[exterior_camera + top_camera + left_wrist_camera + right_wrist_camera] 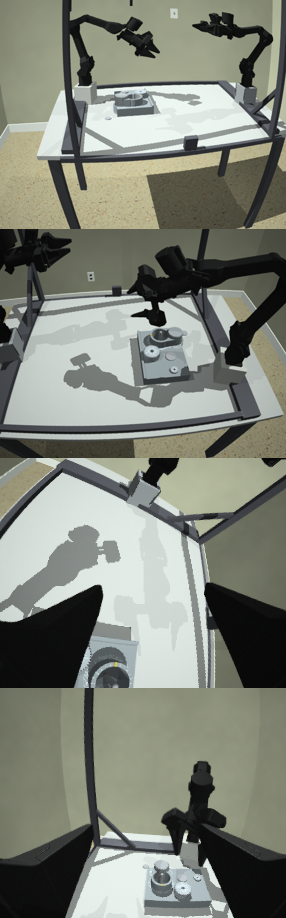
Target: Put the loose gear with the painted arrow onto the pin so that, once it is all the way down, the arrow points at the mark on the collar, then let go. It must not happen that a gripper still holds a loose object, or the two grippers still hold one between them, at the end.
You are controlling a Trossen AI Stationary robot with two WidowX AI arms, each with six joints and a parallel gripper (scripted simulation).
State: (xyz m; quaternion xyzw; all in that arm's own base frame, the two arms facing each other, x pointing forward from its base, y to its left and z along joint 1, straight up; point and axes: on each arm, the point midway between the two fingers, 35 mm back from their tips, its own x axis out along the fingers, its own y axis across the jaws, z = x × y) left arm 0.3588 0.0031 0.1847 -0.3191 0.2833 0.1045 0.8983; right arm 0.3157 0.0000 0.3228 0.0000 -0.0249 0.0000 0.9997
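Right now the loose gear is 230 mm below my left hand, 60 mm to the left of it and 10 mm ahead of it.
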